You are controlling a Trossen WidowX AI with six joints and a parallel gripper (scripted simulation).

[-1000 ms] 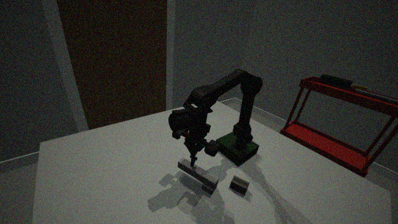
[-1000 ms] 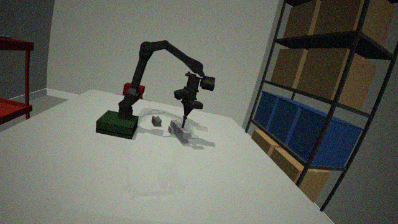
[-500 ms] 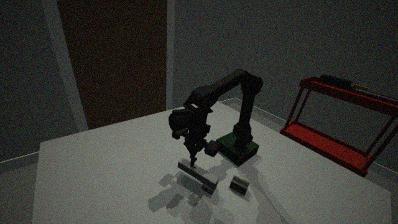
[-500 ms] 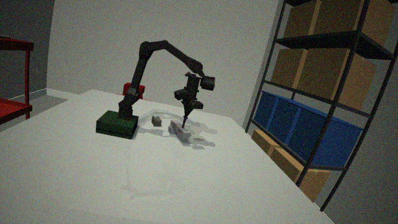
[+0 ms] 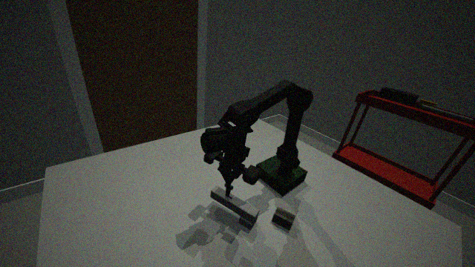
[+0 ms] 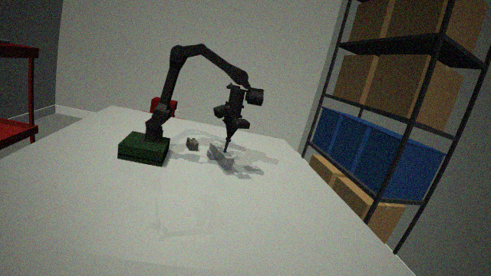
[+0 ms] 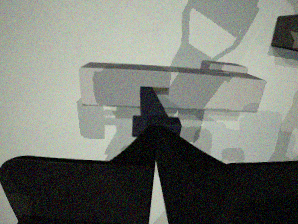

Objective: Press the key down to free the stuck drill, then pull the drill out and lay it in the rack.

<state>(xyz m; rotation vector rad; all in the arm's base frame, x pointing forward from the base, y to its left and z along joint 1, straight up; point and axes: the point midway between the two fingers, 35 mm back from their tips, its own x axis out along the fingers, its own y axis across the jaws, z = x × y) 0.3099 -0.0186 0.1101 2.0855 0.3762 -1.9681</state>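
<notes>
My gripper tip is now 3 cm above the small dark key. The rest, counted from my gripper tip: long grey block: 2 cm behind, 3 cm to the left, 9 cm below; then drill: 2 cm behind, 4 cm to the left, 8 cm below.
</notes>
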